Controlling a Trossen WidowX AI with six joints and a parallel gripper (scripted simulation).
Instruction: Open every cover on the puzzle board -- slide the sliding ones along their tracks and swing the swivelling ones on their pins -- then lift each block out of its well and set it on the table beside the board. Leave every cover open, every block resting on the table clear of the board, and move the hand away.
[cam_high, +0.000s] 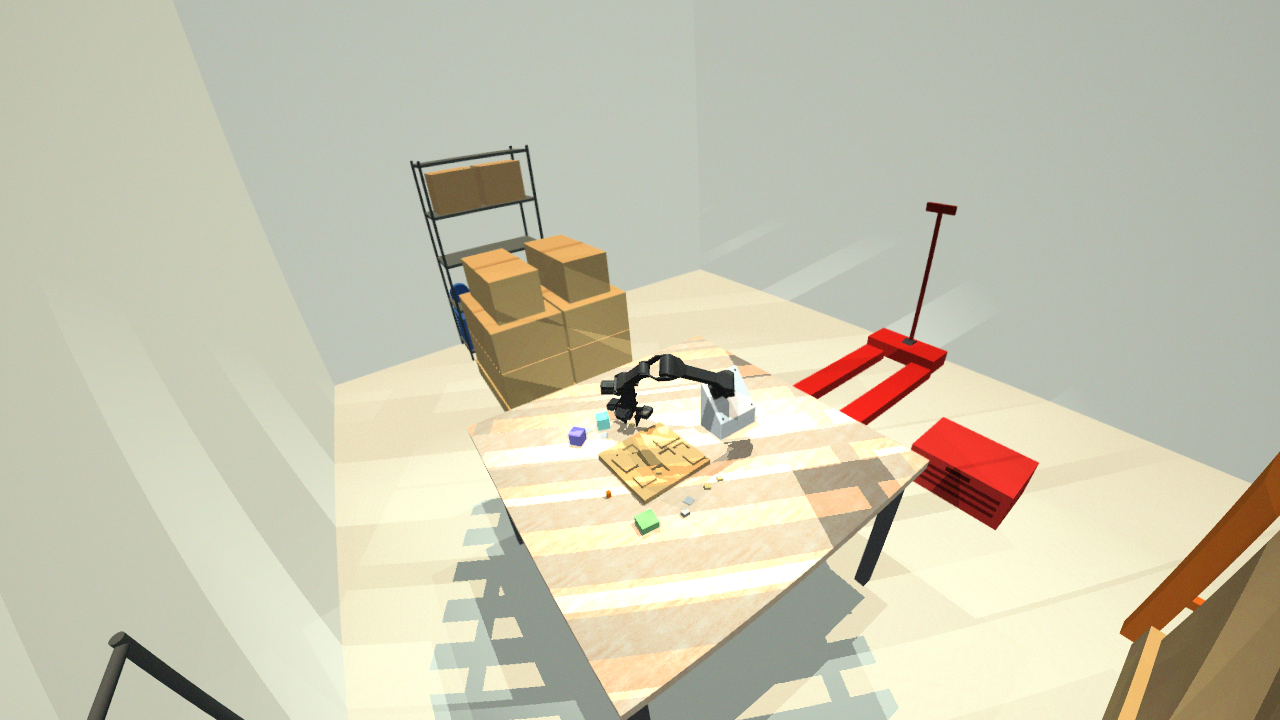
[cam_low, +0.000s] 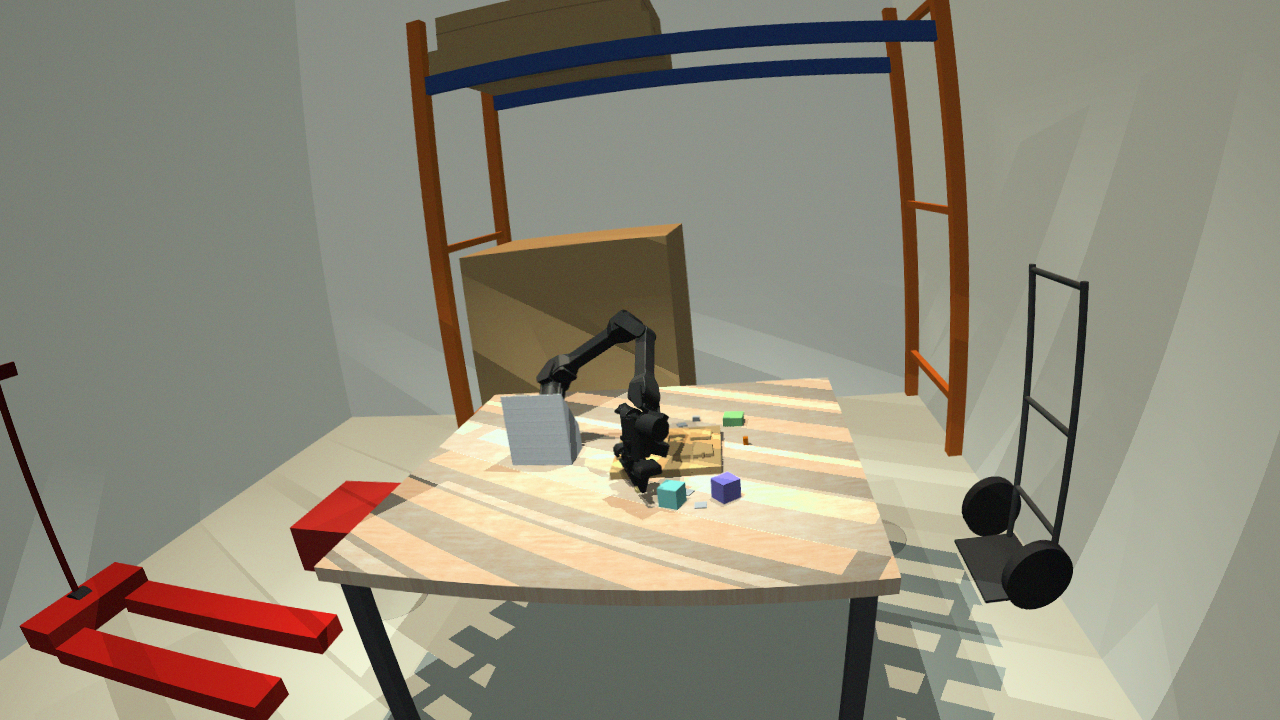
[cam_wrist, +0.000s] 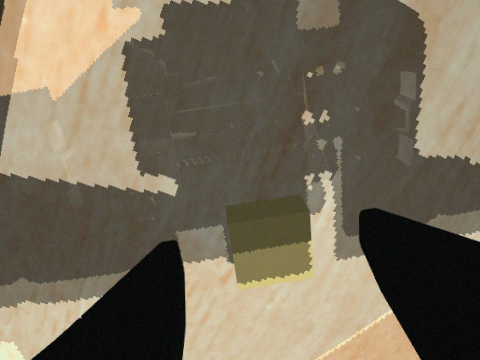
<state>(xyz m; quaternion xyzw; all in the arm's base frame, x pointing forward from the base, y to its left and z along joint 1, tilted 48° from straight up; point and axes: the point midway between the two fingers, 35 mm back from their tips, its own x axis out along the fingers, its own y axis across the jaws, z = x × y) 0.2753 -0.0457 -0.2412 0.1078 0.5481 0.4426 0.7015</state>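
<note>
The wooden puzzle board is 240 mm to the left of my gripper tip, 40 mm ahead of it and 10 mm above it. From my gripper tip the other things lie so: teal cube: 90 mm ahead, 70 mm to the right, 20 mm above; then tiny orange piece: 280 mm to the left, 270 mm ahead, 10 mm above; then purple cube: 220 mm ahead, 50 mm to the right, 20 mm above.
</note>
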